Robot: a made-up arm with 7 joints.
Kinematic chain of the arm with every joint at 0, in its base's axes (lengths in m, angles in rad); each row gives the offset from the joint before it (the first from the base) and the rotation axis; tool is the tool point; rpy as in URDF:
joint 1: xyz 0 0 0.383 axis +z
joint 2: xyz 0 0 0 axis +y
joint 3: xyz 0 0 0.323 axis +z
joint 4: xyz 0.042 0 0 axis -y
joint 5: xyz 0.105 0 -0.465 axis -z
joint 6: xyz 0 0 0 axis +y
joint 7: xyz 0.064 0 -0.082 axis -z
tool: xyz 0 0 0 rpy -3.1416 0 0
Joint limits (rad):
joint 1: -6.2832..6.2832
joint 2: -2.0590..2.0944
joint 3: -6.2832..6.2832
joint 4: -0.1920..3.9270
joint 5: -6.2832..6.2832
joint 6: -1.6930..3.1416
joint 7: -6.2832..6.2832
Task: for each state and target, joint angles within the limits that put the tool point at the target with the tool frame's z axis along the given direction. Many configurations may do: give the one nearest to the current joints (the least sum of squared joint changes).
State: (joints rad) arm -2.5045 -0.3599 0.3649 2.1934 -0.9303 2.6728 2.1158
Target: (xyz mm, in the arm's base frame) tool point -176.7 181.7 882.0 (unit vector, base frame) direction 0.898 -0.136 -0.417
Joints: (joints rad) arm -2.8351 -0.5862 -0.4212 1.4632 -1.0244 3.1342 2.1158
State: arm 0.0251 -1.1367 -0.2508 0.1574 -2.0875 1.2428 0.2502
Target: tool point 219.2 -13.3 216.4 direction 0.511 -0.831 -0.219
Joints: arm 0.2966 -0.3885 -0.1434 -0.0517 -1.8810 1.2859 0.2502
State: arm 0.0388 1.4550 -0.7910 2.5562 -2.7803 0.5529 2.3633
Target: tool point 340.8 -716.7 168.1 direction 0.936 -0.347 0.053
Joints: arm -0.4847 1.6235 -1.1993 1.8567 -3.0901 1.4444 2.3633
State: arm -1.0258 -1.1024 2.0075 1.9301 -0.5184 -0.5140 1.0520
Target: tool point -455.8 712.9 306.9 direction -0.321 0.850 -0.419
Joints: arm -0.7278 -1.2098 2.4761 2.0890 -0.5743 -0.1596 1.0520
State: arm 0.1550 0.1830 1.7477 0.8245 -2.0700 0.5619 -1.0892
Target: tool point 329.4 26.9 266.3 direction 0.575 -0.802 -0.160
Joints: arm -0.6337 -0.3352 0.9644 0.2568 -1.6861 1.0454 -1.0892
